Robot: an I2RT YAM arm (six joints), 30 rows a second.
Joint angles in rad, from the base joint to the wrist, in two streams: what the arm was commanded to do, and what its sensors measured. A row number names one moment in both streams.
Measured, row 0: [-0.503 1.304 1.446 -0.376 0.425 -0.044]
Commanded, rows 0 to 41: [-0.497 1.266 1.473 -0.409 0.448 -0.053]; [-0.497 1.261 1.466 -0.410 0.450 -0.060]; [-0.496 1.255 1.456 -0.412 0.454 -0.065]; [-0.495 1.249 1.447 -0.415 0.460 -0.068]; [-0.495 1.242 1.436 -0.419 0.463 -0.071]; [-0.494 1.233 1.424 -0.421 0.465 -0.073]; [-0.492 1.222 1.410 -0.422 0.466 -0.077]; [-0.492 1.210 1.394 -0.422 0.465 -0.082]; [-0.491 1.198 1.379 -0.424 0.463 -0.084]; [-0.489 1.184 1.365 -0.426 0.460 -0.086]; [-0.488 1.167 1.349 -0.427 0.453 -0.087]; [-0.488 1.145 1.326 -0.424 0.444 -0.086]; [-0.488 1.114 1.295 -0.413 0.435 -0.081]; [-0.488 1.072 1.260 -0.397 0.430 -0.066]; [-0.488 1.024 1.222 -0.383 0.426 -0.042]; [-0.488 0.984 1.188 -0.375 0.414 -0.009]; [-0.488 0.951 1.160 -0.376 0.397 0.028]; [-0.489 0.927 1.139 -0.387 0.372 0.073]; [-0.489 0.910 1.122 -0.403 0.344 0.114]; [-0.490 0.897 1.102 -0.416 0.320 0.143]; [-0.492 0.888 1.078 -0.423 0.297 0.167]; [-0.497 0.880 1.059 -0.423 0.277 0.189]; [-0.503 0.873 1.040 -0.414 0.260 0.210]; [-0.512 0.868 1.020 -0.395 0.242 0.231]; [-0.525 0.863 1.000 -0.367 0.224 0.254]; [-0.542 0.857 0.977 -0.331 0.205 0.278]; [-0.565 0.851 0.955 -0.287 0.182 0.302]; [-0.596 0.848 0.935 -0.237 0.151 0.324]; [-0.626 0.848 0.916 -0.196 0.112 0.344]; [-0.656 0.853 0.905 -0.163 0.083 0.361]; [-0.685 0.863 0.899 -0.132 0.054 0.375]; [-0.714 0.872 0.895 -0.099 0.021 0.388]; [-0.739 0.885 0.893 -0.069 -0.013 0.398]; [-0.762 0.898 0.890 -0.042 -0.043 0.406]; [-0.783 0.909 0.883 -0.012 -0.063 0.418]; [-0.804 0.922 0.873 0.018 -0.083 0.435]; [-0.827 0.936 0.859 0.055 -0.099 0.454]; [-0.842 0.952 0.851 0.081 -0.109 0.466]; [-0.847 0.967 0.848 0.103 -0.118 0.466]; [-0.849 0.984 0.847 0.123 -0.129 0.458]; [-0.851 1.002 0.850 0.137 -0.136 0.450]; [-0.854 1.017 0.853 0.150 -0.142 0.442]
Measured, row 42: [-0.840 0.966 0.860 0.016 -0.052 0.421]
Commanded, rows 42 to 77: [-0.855 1.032 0.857 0.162 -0.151 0.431]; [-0.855 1.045 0.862 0.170 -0.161 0.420]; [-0.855 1.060 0.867 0.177 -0.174 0.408]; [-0.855 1.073 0.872 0.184 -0.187 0.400]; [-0.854 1.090 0.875 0.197 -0.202 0.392]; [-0.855 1.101 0.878 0.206 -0.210 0.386]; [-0.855 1.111 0.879 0.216 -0.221 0.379]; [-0.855 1.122 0.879 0.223 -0.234 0.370]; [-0.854 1.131 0.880 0.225 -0.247 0.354]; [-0.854 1.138 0.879 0.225 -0.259 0.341]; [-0.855 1.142 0.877 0.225 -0.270 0.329]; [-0.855 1.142 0.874 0.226 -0.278 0.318]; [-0.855 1.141 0.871 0.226 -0.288 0.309]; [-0.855 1.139 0.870 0.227 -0.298 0.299]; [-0.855 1.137 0.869 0.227 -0.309 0.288]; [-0.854 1.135 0.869 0.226 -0.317 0.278]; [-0.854 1.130 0.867 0.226 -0.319 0.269]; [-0.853 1.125 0.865 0.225 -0.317 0.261]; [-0.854 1.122 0.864 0.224 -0.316 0.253]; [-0.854 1.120 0.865 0.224 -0.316 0.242]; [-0.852 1.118 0.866 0.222 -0.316 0.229]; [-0.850 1.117 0.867 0.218 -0.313 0.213]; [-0.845 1.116 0.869 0.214 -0.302 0.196]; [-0.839 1.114 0.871 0.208 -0.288 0.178]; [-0.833 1.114 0.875 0.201 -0.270 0.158]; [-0.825 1.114 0.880 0.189 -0.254 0.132]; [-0.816 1.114 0.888 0.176 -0.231 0.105]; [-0.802 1.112 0.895 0.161 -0.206 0.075]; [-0.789 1.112 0.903 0.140 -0.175 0.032]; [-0.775 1.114 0.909 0.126 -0.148 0.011]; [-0.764 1.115 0.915 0.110 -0.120 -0.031]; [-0.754 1.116 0.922 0.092 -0.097 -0.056]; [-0.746 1.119 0.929 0.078 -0.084 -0.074]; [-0.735 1.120 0.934 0.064 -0.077 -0.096]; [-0.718 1.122 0.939 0.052 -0.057 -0.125]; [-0.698 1.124 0.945 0.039 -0.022 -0.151]
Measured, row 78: [-0.752 1.141 0.893 0.108 -0.121 -0.006]
